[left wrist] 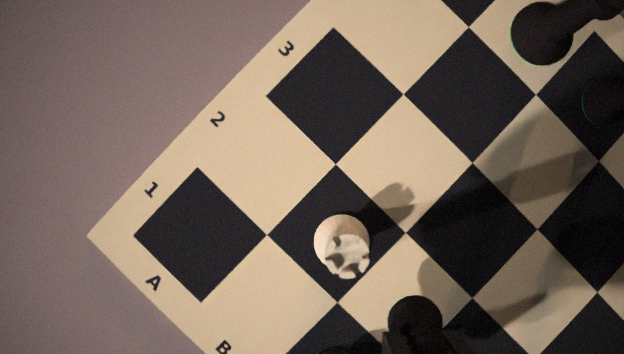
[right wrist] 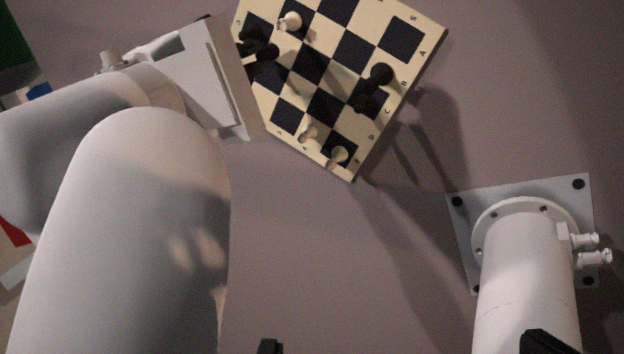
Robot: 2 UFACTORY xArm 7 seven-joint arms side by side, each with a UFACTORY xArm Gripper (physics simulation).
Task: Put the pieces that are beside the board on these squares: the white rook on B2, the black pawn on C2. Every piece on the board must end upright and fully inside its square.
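Frame: origin at the left arm's base, x up, y ahead, z left, level; centimetres.
Seen in the pictures: left gripper, fingertip midpoint: (right wrist: 257, 55); left arm's base, origin of the base link: (right wrist: 524, 241).
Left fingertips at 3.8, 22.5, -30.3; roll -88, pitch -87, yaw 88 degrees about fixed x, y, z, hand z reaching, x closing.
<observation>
Offsets run from my left fingertips to a thing's middle, as dx, dy, dz. "pt": to the spot under its first point.
The white rook @[-1.6, -4.1, -2.1] (left wrist: 345, 247) (right wrist: 292, 21) stands upright on dark square B2 of the board @[-3.5, -4.1, +3.2] (left wrist: 240, 165) (right wrist: 434, 31). My left gripper (left wrist: 416, 345) is shut on the black pawn @[+0.7, -1.5, +0.1] (left wrist: 415, 316) (right wrist: 268, 51); in the left wrist view its round head appears over light square C2. Its base is hidden, so contact with the board cannot be told. Another dark piece (left wrist: 350, 350) (right wrist: 250, 34) is on C1, close beside the held pawn. My right gripper (right wrist: 405, 345) is open and empty, away from the board, with its two fingertips at the lower edge of the right wrist view.
A tall black piece @[-0.1, -11.8, +6.5] (left wrist: 542, 34) (right wrist: 381, 74) stands on B5, beside a dark piece @[pt -2.2, -8.9, +8.5] (left wrist: 606, 101) on C5. Two white pieces @[-1.6, -0.9, +10.8] (right wrist: 309, 133) @[-1.0, -3.6, +14.5] (right wrist: 338, 155) are near the E edge. The left arm (right wrist: 150, 200) fills the left; an arm base plate (right wrist: 517, 189) is at right.
</observation>
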